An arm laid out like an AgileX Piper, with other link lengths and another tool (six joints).
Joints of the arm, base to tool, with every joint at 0 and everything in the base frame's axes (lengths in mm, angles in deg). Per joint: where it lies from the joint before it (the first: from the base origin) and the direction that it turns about. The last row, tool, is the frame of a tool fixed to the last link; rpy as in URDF.
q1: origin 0 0 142.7 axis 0 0 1
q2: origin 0 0 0 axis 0 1 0
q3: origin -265.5 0 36.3 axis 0 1 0
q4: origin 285.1 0 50.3 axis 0.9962 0 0.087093
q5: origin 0 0 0 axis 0 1 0
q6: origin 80.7 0 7.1 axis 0.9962 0 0.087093
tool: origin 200.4 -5 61.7 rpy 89.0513 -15.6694 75.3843
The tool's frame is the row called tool.
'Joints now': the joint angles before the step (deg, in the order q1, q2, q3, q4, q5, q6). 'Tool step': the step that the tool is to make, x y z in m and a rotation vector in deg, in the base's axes. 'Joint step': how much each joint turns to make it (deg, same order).
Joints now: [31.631 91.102 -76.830 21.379 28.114 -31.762]
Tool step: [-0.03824 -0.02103 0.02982 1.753 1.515 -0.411]
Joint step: [-0.228 -9.427 4.270 -0.900 5.199 3.712]
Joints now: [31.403 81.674 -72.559 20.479 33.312 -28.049]
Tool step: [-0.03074 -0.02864 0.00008 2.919 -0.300 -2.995]
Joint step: [-0.004 -10.289 11.341 -0.088 -3.627 3.117]
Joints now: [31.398 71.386 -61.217 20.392 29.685 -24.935]
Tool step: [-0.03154 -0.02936 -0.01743 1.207 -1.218 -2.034]
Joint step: [-0.031 -10.441 12.797 -0.215 -4.450 0.936]
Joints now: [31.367 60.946 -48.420 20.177 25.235 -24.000]
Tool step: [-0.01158 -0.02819 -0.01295 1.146 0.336 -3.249]
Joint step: [-1.787 -6.322 6.891 -0.669 -1.247 2.216]
